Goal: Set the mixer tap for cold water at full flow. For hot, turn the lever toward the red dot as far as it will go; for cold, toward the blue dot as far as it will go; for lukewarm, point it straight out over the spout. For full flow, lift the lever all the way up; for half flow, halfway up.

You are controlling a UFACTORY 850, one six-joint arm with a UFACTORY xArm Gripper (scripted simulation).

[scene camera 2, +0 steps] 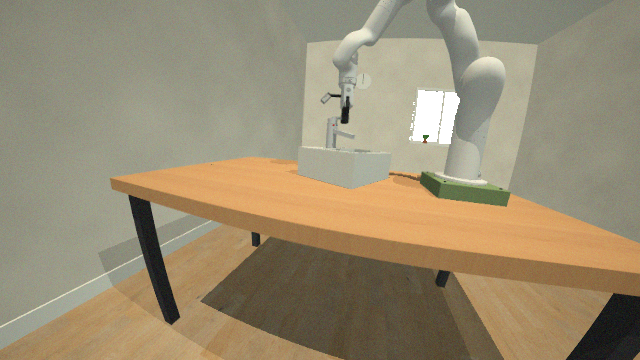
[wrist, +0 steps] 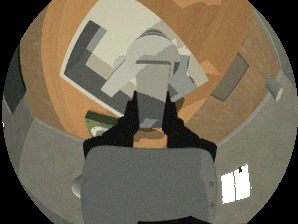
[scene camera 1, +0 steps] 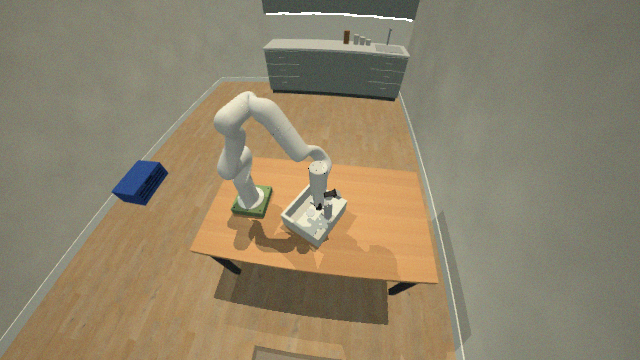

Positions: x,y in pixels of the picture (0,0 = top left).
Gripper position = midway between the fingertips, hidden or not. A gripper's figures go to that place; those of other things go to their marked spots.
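Scene:
The gripper (wrist: 151,99) is 140 mm from the lens, while a grey mixer tap (wrist: 121,76) is 170 mm from the lens.

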